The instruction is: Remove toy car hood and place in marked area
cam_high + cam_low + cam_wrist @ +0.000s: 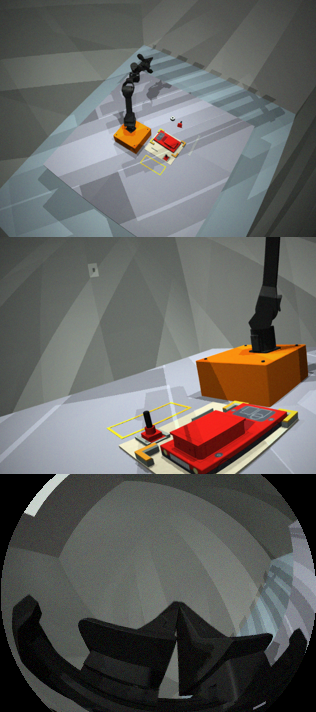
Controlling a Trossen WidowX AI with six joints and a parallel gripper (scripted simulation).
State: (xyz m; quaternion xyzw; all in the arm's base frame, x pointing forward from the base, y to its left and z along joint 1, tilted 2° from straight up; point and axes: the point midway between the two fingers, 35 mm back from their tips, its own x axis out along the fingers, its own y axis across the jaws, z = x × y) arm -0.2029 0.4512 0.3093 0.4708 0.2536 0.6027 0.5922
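Now: gripper tip 510 mm short of the hood, 360 mm above it and 340 mm to the left of it. Also, from my gripper tip: grey engine block: 510 mm ahead, 370 mm below, 340 mm to the right; then grey strip: 660 mm ahead, 400 mm below, 220 mm to the right.
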